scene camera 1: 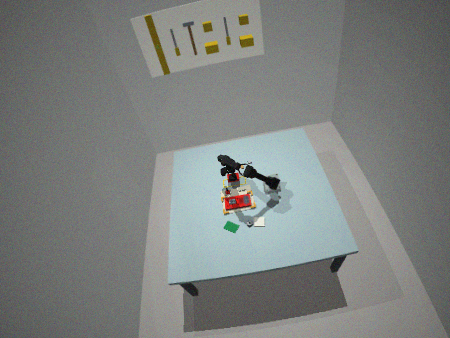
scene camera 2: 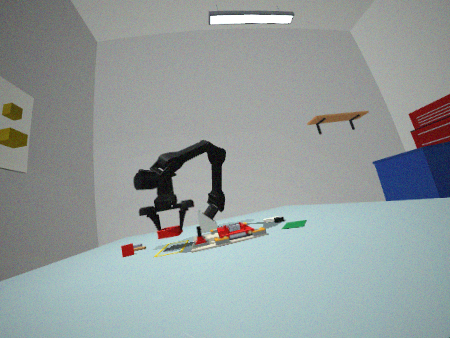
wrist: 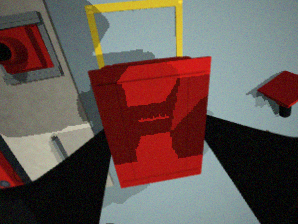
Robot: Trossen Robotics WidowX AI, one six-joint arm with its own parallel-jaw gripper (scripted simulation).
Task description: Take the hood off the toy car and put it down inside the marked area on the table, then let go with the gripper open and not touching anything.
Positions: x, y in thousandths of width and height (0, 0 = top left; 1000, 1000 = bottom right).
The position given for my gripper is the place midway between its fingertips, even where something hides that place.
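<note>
A red hood (wrist: 515, 502) is held by my gripper (scene camera 2: 381, 688). The wrist view also shows the gripper (wrist: 518, 560).
</note>
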